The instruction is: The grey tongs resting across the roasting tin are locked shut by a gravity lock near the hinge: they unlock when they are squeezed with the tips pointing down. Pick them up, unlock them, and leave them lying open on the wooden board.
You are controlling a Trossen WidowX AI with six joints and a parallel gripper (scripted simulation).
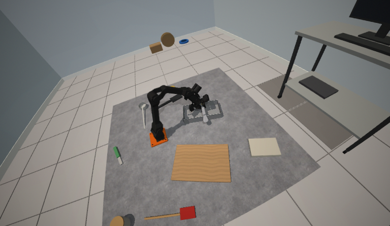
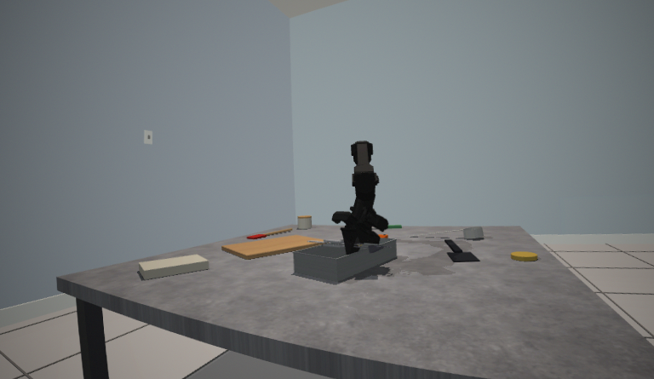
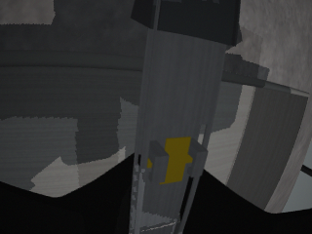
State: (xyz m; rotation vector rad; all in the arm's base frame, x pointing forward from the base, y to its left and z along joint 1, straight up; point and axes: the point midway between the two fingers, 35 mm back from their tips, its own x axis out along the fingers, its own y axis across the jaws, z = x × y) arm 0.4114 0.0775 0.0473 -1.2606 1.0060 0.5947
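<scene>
My gripper tip is 40 mm past the grey roasting tin and 20 mm to the left of it. Also, from my gripper tip: wooden board (390 mm to the right, 220 mm behind, 20 mm below); black spatula (290 mm to the left, 250 mm behind, 30 mm below); yellow lock piece (30 mm to the left, 30 mm above, 10 mm behind).
</scene>
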